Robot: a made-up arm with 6 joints.
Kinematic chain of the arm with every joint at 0, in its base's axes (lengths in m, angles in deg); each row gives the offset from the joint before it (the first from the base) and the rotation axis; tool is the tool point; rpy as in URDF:
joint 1: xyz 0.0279 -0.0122 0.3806 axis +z
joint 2: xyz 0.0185 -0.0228 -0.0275 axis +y
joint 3: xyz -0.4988 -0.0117 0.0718 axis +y
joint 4: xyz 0.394 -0.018 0.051 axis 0.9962 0 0.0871
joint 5: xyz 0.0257 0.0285 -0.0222 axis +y
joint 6: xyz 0.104 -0.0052 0.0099 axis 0.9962 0 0.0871
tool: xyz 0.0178 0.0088 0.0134 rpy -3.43 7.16 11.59
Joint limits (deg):
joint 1: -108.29..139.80
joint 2: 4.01..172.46
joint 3: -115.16..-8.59
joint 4: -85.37..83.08
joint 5: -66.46..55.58
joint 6: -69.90..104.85
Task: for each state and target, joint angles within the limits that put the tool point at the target. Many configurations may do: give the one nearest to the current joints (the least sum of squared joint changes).
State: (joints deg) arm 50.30 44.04 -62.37 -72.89 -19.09 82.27
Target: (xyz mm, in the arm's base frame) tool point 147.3 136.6 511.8
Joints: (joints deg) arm 56.57 45.57 -11.48 -76.06 -22.14 80.94
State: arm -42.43 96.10 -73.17 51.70 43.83 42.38
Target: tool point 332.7 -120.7 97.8
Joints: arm -25.97 142.52 -36.31 47.00 44.99 42.79
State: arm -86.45 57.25 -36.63 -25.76 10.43 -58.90
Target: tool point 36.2 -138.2 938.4
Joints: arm -74.13 33.26 -58.15 -20.54 1.17 -57.70
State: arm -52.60 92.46 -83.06 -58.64 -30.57 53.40
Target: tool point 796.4 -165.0 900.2
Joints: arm -10.33 111.06 -115.16 -51.90 -22.30 55.01
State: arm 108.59 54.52 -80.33 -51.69 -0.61 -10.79
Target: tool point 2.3 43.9 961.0
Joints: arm 121.55 29.72 -57.94 -51.88 -21.24 -10.68
